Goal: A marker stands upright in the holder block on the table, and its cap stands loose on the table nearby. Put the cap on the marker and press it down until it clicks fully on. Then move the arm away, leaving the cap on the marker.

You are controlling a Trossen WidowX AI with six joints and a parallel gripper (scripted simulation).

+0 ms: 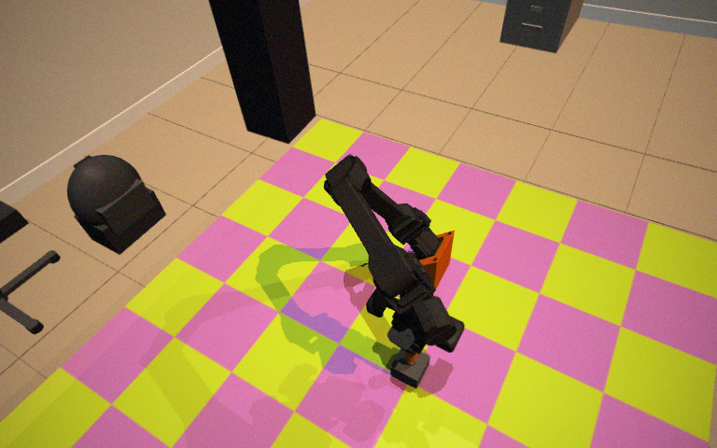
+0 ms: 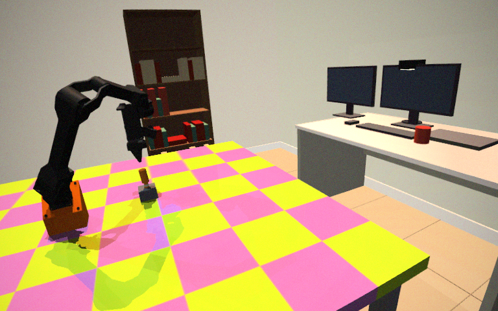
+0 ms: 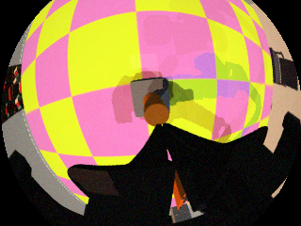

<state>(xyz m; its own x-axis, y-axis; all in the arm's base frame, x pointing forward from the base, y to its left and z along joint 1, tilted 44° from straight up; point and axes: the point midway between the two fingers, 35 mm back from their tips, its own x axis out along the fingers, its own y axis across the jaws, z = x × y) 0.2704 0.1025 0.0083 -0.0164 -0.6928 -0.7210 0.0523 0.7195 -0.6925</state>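
Right now the orange cap is 6 cm below my gripper tip. The rest, counted from my gripper tip: dark grey holder block: 13 cm below.
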